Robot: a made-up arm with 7 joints.
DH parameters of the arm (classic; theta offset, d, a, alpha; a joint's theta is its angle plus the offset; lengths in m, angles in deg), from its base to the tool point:
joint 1: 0 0.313 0 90
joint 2: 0 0.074 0 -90
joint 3: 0 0.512 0.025 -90
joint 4: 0 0.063 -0.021 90
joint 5: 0 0.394 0 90
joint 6: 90 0.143 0.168 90
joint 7: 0 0.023 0 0
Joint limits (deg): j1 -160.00..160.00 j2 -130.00..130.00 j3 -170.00..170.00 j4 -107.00..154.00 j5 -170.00..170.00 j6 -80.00..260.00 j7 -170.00..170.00
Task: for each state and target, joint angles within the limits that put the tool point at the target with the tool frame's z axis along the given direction. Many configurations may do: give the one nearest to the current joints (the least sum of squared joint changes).
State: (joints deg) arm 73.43 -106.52 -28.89 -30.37 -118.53 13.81 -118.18
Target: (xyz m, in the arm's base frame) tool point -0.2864 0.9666 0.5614 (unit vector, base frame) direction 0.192 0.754 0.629
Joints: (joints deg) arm 102.11 -64.75 -39.87 14.39 -115.58 60.85 -118.18
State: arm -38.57 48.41 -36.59 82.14 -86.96 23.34 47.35
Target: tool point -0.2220 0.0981 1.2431 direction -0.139 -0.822 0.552
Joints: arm -27.24 46.18 -13.22 73.61 -88.48 50.01 47.35
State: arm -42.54 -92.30 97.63 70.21 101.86 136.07 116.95
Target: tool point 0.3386 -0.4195 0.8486 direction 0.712 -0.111 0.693
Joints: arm -63.71 -73.32 151.20 41.54 124.49 107.94 116.95
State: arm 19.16 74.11 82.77 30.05 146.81 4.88 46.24
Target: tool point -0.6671 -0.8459 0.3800 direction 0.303 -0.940 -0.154
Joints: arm 50.14 78.22 104.55 -6.93 145.90 34.84 46.24
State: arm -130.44 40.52 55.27 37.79 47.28 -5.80 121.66
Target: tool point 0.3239 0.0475 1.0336 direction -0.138 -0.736 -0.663
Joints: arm -130.39 60.42 32.97 73.21 27.93 -15.63 121.66
